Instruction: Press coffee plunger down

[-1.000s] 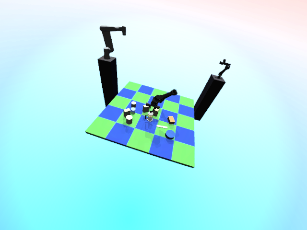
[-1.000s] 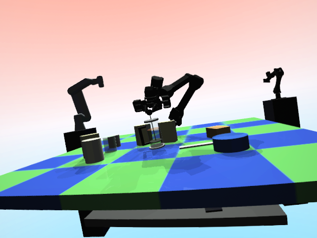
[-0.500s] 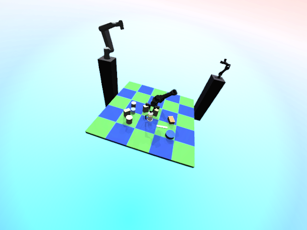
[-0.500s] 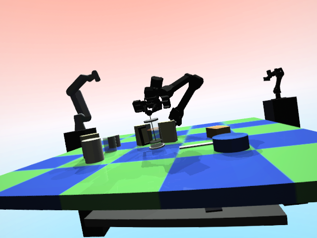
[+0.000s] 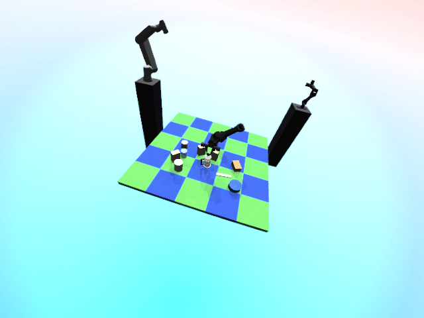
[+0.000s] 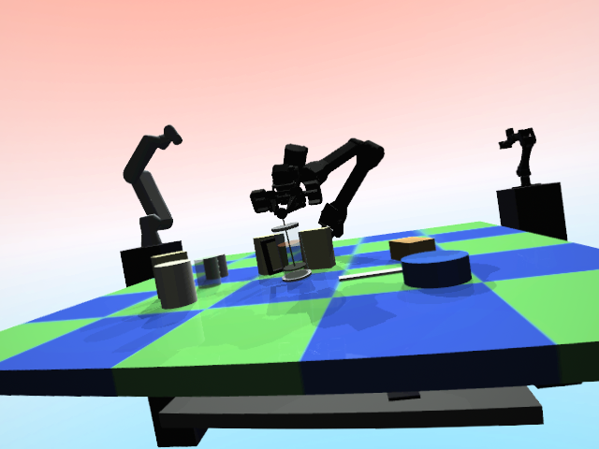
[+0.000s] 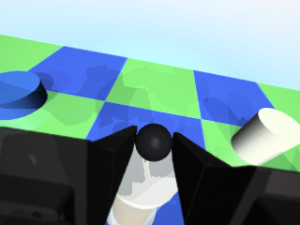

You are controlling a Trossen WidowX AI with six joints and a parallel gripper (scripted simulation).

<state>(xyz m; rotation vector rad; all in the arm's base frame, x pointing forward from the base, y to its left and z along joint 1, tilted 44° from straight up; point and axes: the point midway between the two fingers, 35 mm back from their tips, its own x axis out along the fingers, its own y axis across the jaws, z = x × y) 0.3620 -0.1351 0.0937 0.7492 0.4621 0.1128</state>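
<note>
Right now my gripper tip is 90 mm above the coffee press, 10 mm to the left of it and 10 mm past it. Also, from my gripper tip: orange block: 310 mm to the left, 140 mm below, 90 mm behind; then blue disc: 310 mm to the left, 170 mm ahead, 150 mm below; then white stick: 190 mm to the left, 170 mm below, 50 mm ahead.
</note>
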